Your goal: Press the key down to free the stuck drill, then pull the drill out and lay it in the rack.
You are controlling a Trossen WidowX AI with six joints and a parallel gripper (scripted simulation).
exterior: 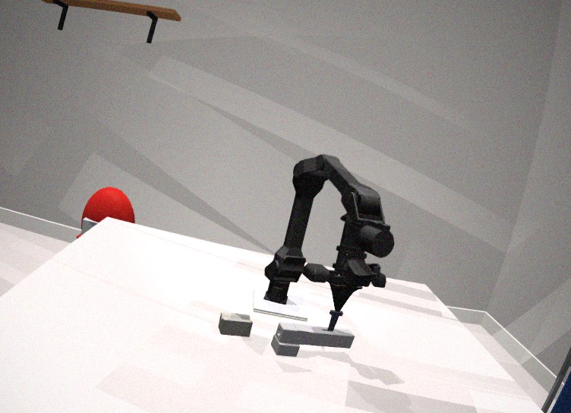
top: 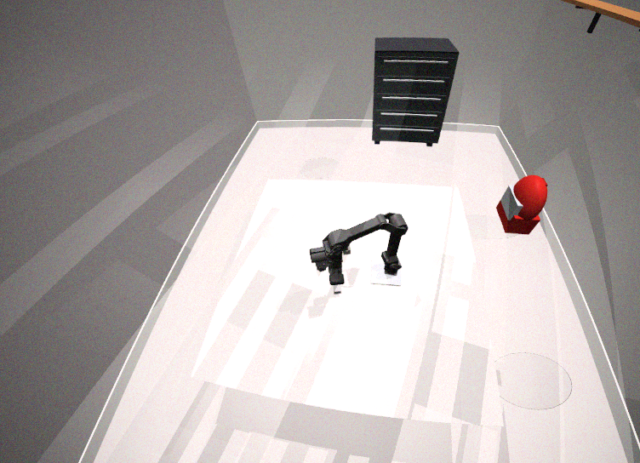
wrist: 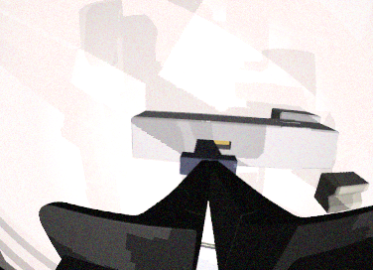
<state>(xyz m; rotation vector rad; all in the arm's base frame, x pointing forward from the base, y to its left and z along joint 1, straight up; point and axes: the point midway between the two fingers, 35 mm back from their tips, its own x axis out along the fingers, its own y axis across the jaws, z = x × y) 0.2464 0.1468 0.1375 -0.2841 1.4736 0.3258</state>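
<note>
My gripper tip is now 3 cm above the blue key. From my gripper tip the other things lie so: grey housing block 8 cm below, 4 cm to the right, 1 cm ahead; drill 7 cm below, 5 cm to the right, 2 cm ahead; grey rack 22 cm to the right, 10 cm below.
</note>
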